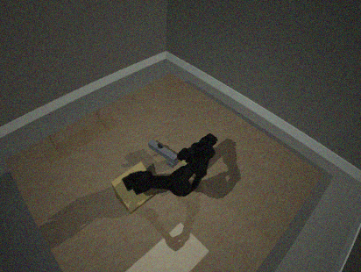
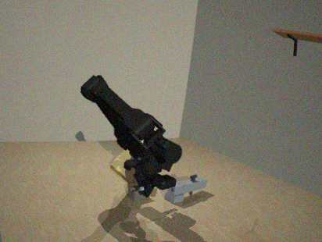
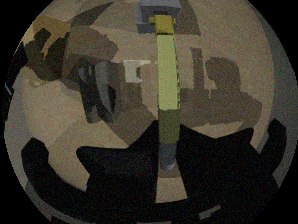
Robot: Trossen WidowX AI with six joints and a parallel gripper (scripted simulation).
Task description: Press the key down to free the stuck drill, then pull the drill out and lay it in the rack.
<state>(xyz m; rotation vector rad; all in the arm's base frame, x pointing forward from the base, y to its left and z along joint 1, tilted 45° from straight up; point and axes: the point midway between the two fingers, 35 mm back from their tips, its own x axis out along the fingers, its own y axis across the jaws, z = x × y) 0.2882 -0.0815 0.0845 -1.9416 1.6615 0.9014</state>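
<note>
The rack lies 8 cm behind my gripper tip, 3 cm below it and 2 cm to the left of it. Round my gripper tip: drill (4 cm to the left, 3 cm above, 1 cm behind); key (22 cm to the left, 4 cm behind); grey block (20 cm to the left, 4 cm behind, 1 cm below).
</note>
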